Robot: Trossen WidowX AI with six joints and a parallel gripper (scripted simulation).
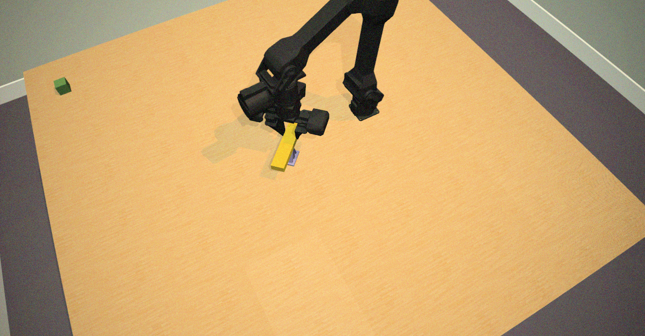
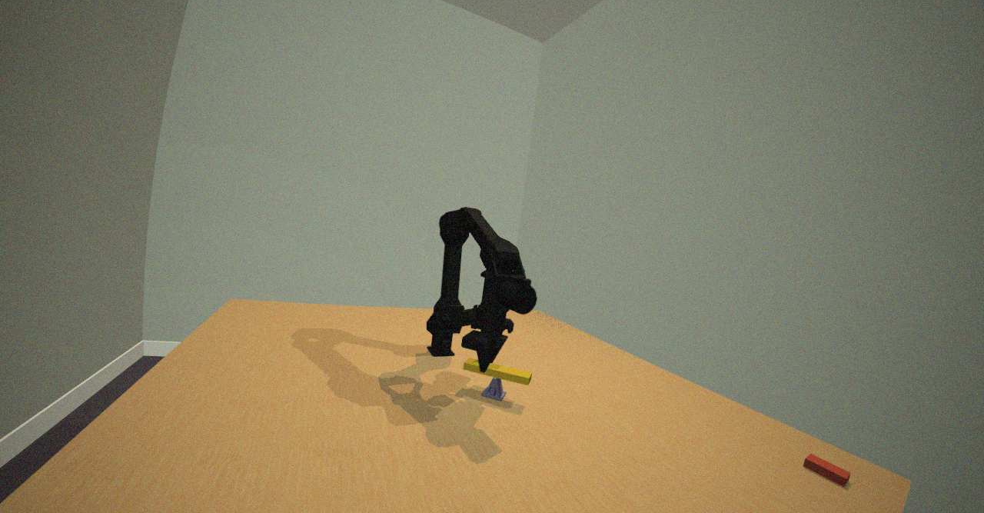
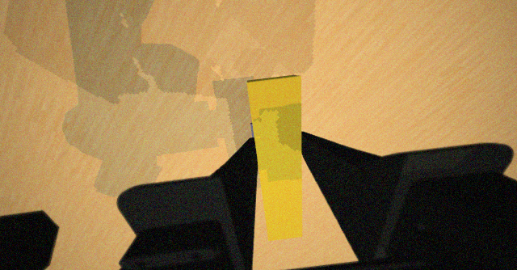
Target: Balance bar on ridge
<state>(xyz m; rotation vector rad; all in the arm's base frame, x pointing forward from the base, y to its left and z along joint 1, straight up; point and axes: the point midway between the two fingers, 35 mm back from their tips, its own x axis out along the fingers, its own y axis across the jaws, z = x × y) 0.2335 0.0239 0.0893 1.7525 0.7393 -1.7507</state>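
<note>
My gripper tip is now 20 mm to the right of the yellow bar and 20 mm short of it. Also, from my gripper tip: red block: 510 mm ahead, 480 mm to the left, 50 mm below; then green cube: 520 mm to the right, 510 mm ahead, 40 mm below.
</note>
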